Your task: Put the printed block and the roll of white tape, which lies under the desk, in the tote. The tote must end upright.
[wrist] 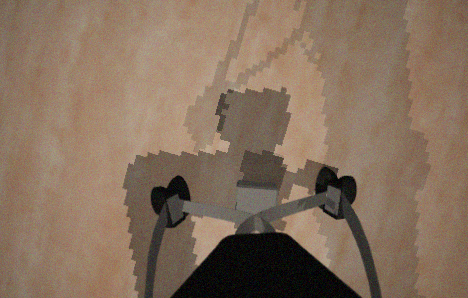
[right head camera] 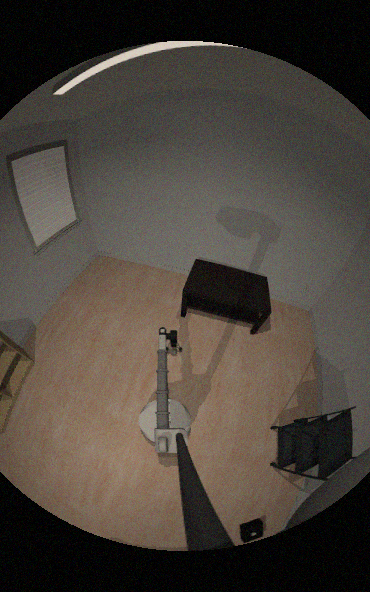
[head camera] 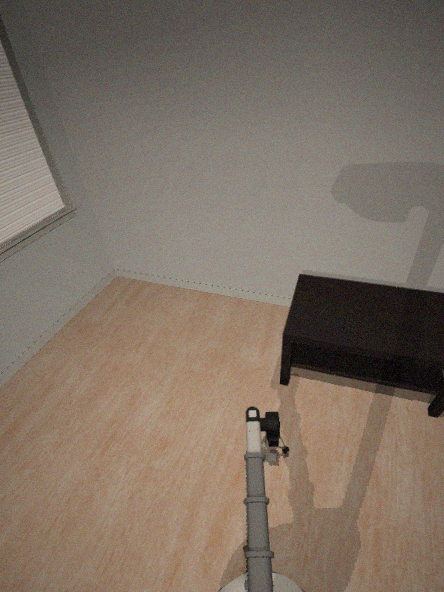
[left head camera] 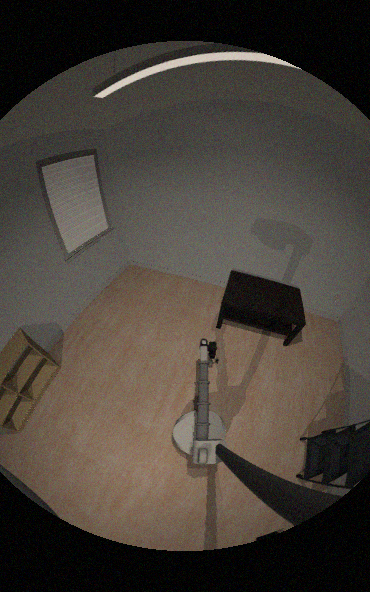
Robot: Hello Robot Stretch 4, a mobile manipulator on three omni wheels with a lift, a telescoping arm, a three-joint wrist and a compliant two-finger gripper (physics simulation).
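Places are measured from the robot's base along level axes (x ahead, y left, z up), in centimetres.
Pixels of known places: gripper, fingertip midpoint: (wrist: 251,188) (right head camera: 173,349) (head camera: 271,451) (left head camera: 209,360).
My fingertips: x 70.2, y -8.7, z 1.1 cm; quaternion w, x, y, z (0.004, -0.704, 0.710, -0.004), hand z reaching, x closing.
Behind a point stands the place of what it marks.
A small grey block (wrist: 256,199) @(x 68.9, y -9.1, z 0.1 cm) (head camera: 271,457) @(x 67.8, y -8.3, z 0.0 cm), seemingly the printed block, lies on the floor. In the wrist view it shows beyond the gripper's palm, between the two fingers and clear of both. My gripper (wrist: 251,188) @(x 70.2, y -8.7, z 1.1 cm) (head camera: 275,449) @(x 70.2, y -8.7, z 1.1 cm) points down over it, open, with its fingertips wide apart; its height above the floor is hard to judge. The dark desk (head camera: 370,312) @(x 124.9, y -67.2, z 42.2 cm) (left head camera: 262,300) @(x 114.7, y -61.1, z 42.2 cm) (right head camera: 230,290) @(x 112.4, y -65.8, z 42.2 cm) stands by the wall, ahead and to the right. The roll of white tape does not show. A small black box (right head camera: 251,530) with a pale patch stands at the lower edge of the right head view; I cannot tell whether it is the tote.
A black tiered rack (right head camera: 336,440) @(x -47.5, y -116.9, z 63.4 cm) stands by the right wall. A wooden shelf unit (left head camera: 41,345) @(x 52.5, y 202.6, z 11.8 cm) stands at the left wall. My arm (head camera: 257,500) @(x 37.1, y -0.2, z 43.6 cm) reaches forward above the floor, left of the desk's near legs. Shadows of the robot fall across the floor and the back wall.
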